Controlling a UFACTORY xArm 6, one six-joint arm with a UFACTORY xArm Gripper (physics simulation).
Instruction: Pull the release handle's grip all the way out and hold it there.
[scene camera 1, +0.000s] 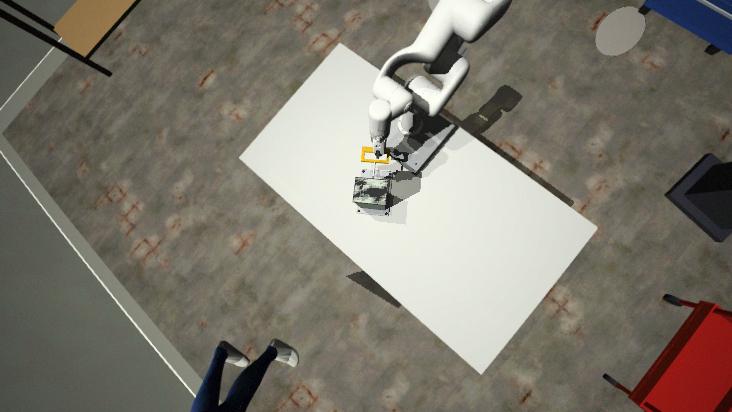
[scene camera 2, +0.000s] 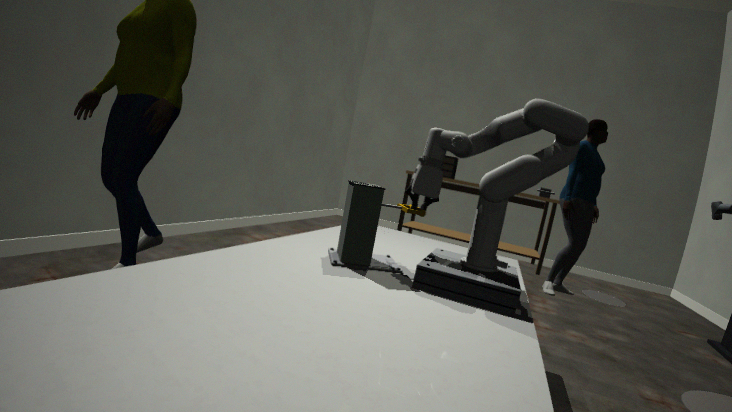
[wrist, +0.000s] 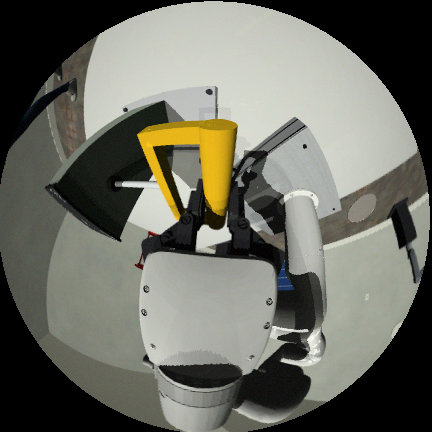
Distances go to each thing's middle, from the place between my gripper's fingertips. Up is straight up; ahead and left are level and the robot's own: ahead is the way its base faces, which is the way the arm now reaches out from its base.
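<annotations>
Bolted base plate (scene camera 2: 378, 262): 19 cm below my hand, 12 cm ahead of it, 9 cm to the left of it.
</annotations>
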